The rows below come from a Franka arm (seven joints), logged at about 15 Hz.
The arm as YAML. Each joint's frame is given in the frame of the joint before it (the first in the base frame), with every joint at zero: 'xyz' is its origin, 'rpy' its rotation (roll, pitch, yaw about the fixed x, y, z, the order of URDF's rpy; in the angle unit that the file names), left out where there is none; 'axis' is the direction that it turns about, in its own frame. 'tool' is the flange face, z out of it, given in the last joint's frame.
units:
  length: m
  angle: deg
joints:
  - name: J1
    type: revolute
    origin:
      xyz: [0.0, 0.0, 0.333]
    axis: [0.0, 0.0, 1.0]
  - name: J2
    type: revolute
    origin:
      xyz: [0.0, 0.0, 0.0]
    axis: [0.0, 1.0, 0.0]
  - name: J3
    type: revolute
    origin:
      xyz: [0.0, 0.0, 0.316]
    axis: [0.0, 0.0, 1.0]
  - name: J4
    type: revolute
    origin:
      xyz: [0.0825, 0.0, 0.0]
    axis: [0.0, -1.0, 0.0]
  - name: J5
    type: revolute
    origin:
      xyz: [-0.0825, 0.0, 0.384]
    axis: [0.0, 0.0, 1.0]
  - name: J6
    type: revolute
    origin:
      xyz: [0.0, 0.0, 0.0]
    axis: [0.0, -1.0, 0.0]
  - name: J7
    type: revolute
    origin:
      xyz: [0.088, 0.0, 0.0]
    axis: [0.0, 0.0, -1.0]
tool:
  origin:
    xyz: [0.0, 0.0, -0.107]
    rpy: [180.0, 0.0, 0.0]
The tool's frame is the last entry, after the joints.
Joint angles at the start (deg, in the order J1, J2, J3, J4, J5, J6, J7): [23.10 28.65 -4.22 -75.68 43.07 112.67 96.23]
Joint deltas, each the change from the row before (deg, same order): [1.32 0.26 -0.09 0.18 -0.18 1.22 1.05]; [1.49 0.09 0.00 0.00 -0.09 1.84 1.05]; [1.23 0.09 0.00 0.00 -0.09 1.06 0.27]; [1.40 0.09 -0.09 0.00 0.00 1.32 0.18]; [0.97 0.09 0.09 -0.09 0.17 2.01 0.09]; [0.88 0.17 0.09 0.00 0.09 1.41 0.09]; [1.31 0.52 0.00 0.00 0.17 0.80 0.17]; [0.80 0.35 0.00 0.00 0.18 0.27 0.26]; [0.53 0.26 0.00 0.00 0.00 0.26 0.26]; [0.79 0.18 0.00 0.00 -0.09 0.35 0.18]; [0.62 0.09 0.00 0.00 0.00 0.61 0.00]
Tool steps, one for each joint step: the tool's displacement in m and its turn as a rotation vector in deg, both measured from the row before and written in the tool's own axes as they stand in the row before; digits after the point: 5 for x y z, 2 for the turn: [-0.01035 0.00340 0.00898 0.40 0.12 0.05]; [-0.01282 0.00467 0.00900 0.82 -0.12 -0.08]; [-0.01029 0.00509 0.00818 0.21 -0.04 -0.67]; [-0.01133 0.00545 0.00840 0.41 -0.14 -0.80]; [-0.00857 0.00276 0.00573 1.15 -0.45 -0.51]; [-0.00748 0.00327 0.00626 0.63 -0.30 -0.49]; [-0.00784 0.00656 0.01337 -0.43 -0.08 -0.46]; [-0.00451 0.00447 0.00884 -0.51 -0.05 -0.07]; [-0.00269 0.00279 0.00604 -0.26 0.07 -0.01]; [-0.00547 0.00456 0.00682 -0.27 0.07 -0.37]; [-0.00484 0.00307 0.00427 0.14 -0.09 -0.42]
